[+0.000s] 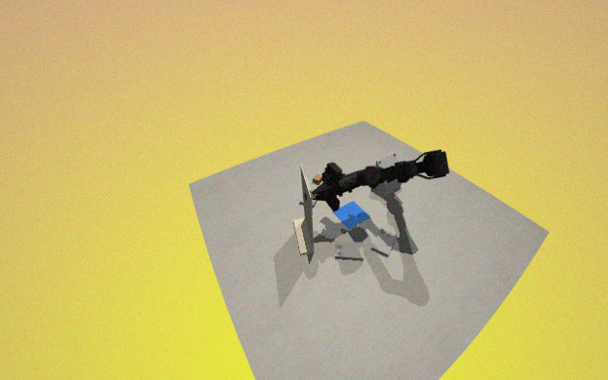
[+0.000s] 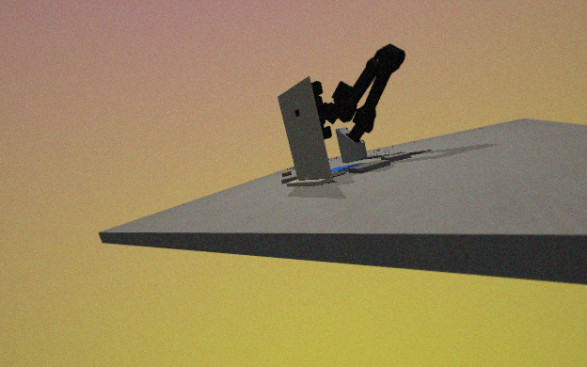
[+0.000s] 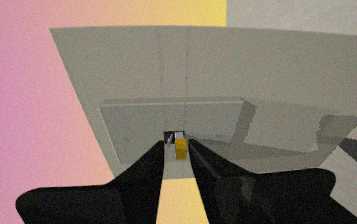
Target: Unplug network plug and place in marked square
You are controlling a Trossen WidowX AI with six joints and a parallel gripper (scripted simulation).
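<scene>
Right now the grey panel is 80 mm below my gripper tip, 30 mm ahead of it and 10 mm to the right of it. Also, from my gripper tip: grey plug: 10 mm ahead.
</scene>
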